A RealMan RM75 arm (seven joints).
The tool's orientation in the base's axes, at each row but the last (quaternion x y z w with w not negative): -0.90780, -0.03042, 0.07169, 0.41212; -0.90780, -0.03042, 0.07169, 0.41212; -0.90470, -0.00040, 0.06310, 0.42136; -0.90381, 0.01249, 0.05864, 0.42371; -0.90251, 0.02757, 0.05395, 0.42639; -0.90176, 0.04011, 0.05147, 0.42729; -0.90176, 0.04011, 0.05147, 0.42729; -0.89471, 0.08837, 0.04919, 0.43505; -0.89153, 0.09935, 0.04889, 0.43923; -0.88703, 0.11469, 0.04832, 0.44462; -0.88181, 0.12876, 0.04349, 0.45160; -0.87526, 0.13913, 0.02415, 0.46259
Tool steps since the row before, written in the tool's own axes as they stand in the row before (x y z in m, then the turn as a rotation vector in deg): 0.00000, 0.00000, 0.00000, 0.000, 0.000, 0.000; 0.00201, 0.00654, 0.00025, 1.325, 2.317, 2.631; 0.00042, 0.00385, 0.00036, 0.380, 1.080, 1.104; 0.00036, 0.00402, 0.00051, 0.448, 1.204, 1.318; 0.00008, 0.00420, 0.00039, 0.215, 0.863, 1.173; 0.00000, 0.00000, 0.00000, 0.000, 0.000, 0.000; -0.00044, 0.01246, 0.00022, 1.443, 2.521, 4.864; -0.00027, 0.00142, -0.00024, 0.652, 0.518, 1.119; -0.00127, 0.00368, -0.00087, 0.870, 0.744, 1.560; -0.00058, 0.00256, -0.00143, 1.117, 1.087, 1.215; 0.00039, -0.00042, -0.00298, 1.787, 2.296, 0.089; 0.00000, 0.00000, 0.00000, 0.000, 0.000, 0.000
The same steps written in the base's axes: 0.00000, 0.00000, 0.00000, 0.000, 0.000, 0.000; 0.00192, -0.00389, -0.00530, 0.892, 0.583, -3.593; 0.00017, -0.00219, -0.00321, 0.194, 0.166, -1.570; 0.00002, -0.00217, -0.00344, 0.232, 0.252, -1.808; -0.00035, -0.00237, -0.00348, 0.044, 0.358, -1.427; 0.00000, 0.00000, 0.00000, 0.000, 0.000, 0.000; -0.00190, -0.00769, -0.00963, 0.853, 2.135, -5.178; -0.00055, -0.00102, -0.00090, 0.522, 0.492, -1.196; -0.00205, -0.00271, -0.00209, 0.685, 0.678, -1.678; -0.00122, -0.00253, -0.00102, 0.834, 0.164, -1.784; 0.00037, -0.00225, 0.00201, 1.113, -1.547, -2.200; 0.00000, 0.00000, 0.00000, 0.000, 0.000, 0.000
